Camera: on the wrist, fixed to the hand. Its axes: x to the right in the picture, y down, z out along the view.
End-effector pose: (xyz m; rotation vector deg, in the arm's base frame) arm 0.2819 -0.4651 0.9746 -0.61 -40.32 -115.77
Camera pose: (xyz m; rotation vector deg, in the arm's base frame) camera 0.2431 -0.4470 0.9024 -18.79 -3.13 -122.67
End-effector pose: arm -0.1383 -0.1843 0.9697 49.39 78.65 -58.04
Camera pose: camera -0.2191 -0.1706 0.9879 25.09 90.44 -29.84
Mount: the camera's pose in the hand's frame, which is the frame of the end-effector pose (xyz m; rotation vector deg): -0.0140 -0.0719 -0.0410 -34.39 2.03 0.83
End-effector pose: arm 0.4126 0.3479 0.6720 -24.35 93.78 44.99
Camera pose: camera 0.4339 0.2667 0.6694 -48.75 81.04 73.76
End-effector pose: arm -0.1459 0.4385 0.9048 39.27 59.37 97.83
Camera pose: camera -0.1420 0.4230 0.8224 15.65 28.10 109.82
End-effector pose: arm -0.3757 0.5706 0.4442 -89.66 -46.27 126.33
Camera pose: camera -0.3371 0.6303 0.4888 104.70 87.84 -115.32
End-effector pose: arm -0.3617 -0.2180 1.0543 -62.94 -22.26 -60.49
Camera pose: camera -0.4384 -0.2508 1.0641 -91.99 -1.46 -69.48
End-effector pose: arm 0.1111 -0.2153 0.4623 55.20 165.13 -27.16
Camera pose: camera 0.0808 -0.2651 0.5227 50.32 158.13 22.82
